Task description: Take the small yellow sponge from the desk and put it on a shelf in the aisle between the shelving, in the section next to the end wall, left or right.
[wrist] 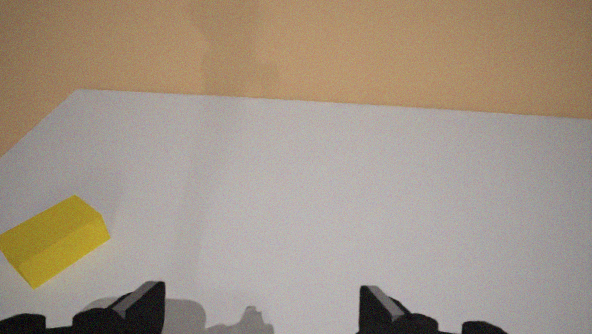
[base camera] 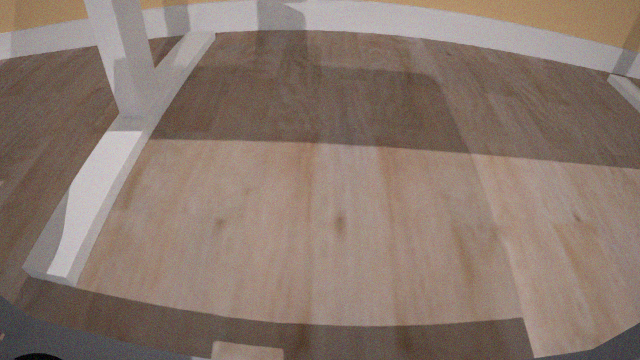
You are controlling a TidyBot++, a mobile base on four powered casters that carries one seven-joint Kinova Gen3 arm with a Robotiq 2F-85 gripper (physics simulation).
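Places are measured from the arm's base along level axes (x ahead, y left, z up), in centimetres.
Where they show: gripper, fingertip midpoint: (wrist: 263, 306).
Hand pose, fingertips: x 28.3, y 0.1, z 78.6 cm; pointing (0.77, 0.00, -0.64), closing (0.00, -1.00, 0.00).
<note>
After its pixels a point has its place.
The small yellow sponge (wrist: 55, 240) @[x 46.8, y 25.1, z 59.8 cm] lies on the white desk top (wrist: 320, 190) @[x 63.0, y -8.0, z 55.3 cm] at the left edge of the wrist view, turned at an angle, with its left end at the picture's border. My gripper (wrist: 263, 306) @[x 28.3, y 0.1, z 78.6 cm] is open, its two black fingertips wide apart at the bottom of the wrist view, with no object between them. The sponge is beyond and to the left of the left fingertip, apart from it. The shelving and the aisle do not show in either view.
In the base camera view, a white desk leg (base camera: 135, 55) @[x 56.6, y 30.8, z -26.4 cm] stands on a long white foot (base camera: 95, 175) at the left. Part of another white foot (base camera: 627, 90) shows at the right edge. An orange wall (wrist: 350, 50) @[x 99.9, y -16.8, z 66.9 cm] with a white baseboard (base camera: 360, 25) @[x 98.4, y -8.0, z -37.6 cm] runs behind the desk.
</note>
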